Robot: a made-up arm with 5 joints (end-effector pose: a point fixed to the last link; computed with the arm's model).
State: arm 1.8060 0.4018 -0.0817 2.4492 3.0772
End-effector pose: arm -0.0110 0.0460 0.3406 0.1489 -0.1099 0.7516 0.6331
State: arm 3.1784 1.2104 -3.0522 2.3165 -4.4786
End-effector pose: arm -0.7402 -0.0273 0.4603 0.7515 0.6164 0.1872 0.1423
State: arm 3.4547 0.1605 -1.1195 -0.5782 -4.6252
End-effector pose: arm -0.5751 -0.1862 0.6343 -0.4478 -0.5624 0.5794 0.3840
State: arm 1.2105 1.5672 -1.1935 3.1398 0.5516
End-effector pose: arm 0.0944 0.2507 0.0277 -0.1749 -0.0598 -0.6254 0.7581
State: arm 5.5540 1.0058 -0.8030 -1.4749 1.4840
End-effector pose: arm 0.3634 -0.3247 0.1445 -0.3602 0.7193 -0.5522 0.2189
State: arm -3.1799 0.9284 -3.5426 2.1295 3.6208
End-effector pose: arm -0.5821 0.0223 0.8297 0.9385 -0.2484 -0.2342 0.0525
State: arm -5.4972 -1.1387 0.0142 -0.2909 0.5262
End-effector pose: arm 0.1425 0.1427 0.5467 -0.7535 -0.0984 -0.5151 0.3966
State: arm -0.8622 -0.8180 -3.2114 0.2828 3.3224
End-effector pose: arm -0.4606 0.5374 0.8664 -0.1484 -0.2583 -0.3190 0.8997
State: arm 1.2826 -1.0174 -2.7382 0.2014 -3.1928
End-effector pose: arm -0.1968 -0.6639 0.9303 0.1267 -0.1610 0.5653 0.7991
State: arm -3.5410 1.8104 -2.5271 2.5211 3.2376
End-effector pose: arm -0.4874 0.2057 -0.0970 0.6010 -0.1520 0.7757 0.1186
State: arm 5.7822 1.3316 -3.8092 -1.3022 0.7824
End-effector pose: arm 0.3550 -0.1944 0.7607 0.2513 -0.1878 -0.9401 0.1332
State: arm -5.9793 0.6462 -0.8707 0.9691 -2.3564
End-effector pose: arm 0.4150 0.1301 0.1049 -0.2220 -0.9046 0.1884 0.3111
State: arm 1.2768 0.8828 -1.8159 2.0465 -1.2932
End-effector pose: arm 0.1813 0.5988 0.2424 -0.2394 -0.8146 0.5284 0.0043
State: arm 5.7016 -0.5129 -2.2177 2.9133 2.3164
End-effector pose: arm 0.0158 -0.0104 0.9627 0.1210 -0.9885 -0.0590 0.0696
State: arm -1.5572 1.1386 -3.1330 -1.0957 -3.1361
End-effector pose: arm 0.0081 -0.5948 0.7916 0.0181 0.0183 -0.7001 0.7136
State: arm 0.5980 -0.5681 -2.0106 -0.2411 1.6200
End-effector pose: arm -0.0462 -0.0315 1.1986 -0.1397 0.0783 -0.4398 0.8837
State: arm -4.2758 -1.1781 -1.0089 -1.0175 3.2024
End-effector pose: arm 0.0612 -0.1311 0.9505 0.0260 -0.0177 0.8590 0.5110
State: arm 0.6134 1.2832 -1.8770 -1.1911 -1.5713
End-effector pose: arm 0.6120 0.4309 0.2261 0.2889 0.5570 0.6910 0.3588
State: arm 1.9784 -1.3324 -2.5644 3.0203 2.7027
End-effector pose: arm 0.2081 -0.4820 0.7173 -0.8468 0.3208 0.2953 0.3047
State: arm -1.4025 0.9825 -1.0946 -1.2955 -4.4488
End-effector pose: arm 0.1000 -0.5887 0.1917 0.0363 0.7615 -0.6321 0.1387
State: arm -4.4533 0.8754 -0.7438 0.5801 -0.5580
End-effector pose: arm -0.0911 0.3435 -0.0018 0.3449 0.8716 -0.2803 0.2069
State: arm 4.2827 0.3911 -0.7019 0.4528 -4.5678
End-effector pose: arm -0.1975 -0.4311 0.2009 0.2825 0.9566 0.0702 0.0101
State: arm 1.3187 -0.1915 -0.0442 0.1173 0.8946
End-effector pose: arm 0.0677 0.2628 0.2697 -0.9759 -0.2101 -0.0265 0.0529
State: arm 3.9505 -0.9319 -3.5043 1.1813 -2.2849
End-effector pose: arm 0.5144 0.5392 0.7447 -0.0566 0.0014 -0.6717 0.7386
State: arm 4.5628 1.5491 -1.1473 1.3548 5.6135
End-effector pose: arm -0.0258 -0.1714 -0.1644 -0.5524 0.3202 0.2825 0.7160
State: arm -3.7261 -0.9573 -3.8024 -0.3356 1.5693
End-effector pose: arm 0.5921 -0.3917 0.3891 0.7297 0.3929 0.2646 0.4931
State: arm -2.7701 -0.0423 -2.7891 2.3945 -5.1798
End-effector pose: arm -0.1994 -0.0777 1.0454 -0.3493 -0.9116 0.1457 0.1604
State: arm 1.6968 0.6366 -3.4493 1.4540 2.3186
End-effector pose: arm -0.0557 0.4394 1.0549 -0.7407 0.2380 0.2658 0.5693
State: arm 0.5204 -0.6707 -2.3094 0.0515 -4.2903
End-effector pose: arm -0.2255 -0.1293 1.1983 -0.0788 0.0714 -0.3073 0.9457
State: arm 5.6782 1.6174 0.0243 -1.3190 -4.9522
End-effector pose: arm 0.0190 -0.0131 0.0694 0.5596 -0.8130 -0.1502 0.0570
